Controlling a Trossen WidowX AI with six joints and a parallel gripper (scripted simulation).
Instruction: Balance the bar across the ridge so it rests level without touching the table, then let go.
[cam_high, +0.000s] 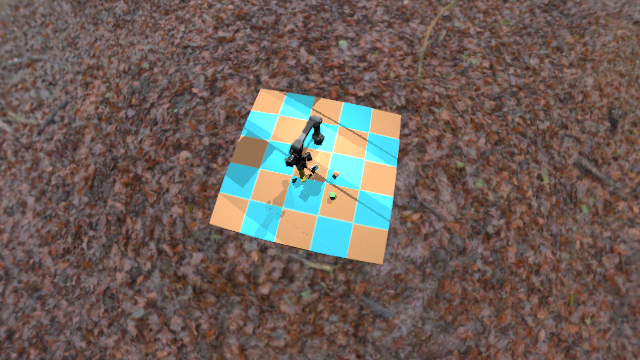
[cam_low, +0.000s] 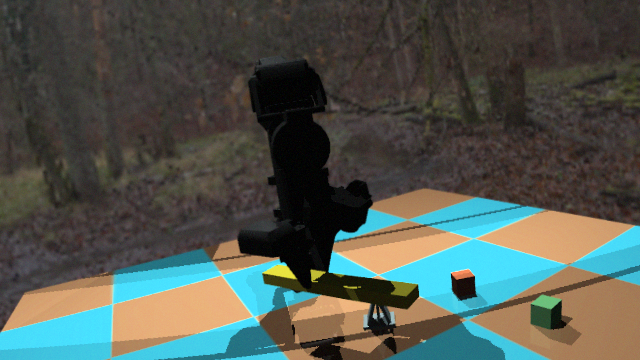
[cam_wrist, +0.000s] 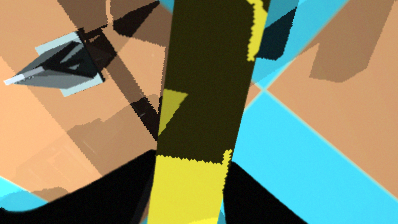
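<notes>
Right now my gripper tip is 30 mm short of the yellow bar and 10 mm to the right of it. From my gripper tip the other things lie so: red cube (30 mm behind, 270 mm to the left, 110 mm below); green cube (140 mm ahead, 280 mm to the left, 110 mm below).
</notes>
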